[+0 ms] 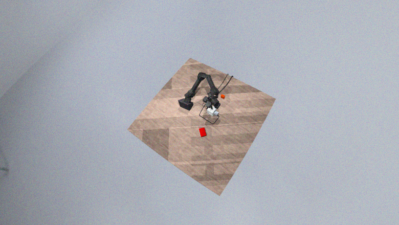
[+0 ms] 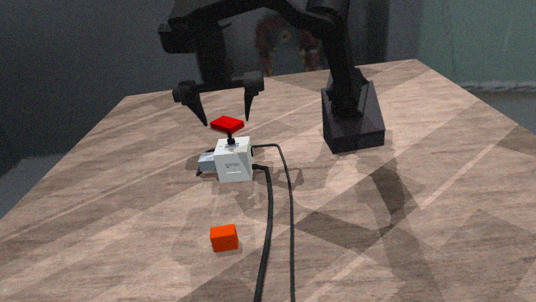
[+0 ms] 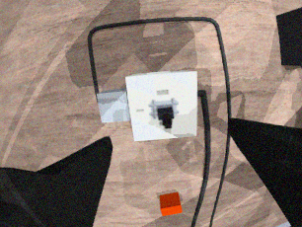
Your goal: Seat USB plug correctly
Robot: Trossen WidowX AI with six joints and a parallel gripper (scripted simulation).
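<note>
My gripper tip is 4 cm above the black USB plug. From my gripper tip the other things lie so: red flat block (5 cm ahead, 26 cm to the right, 12 cm below); orange block (23 cm to the left, 12 cm below).
</note>
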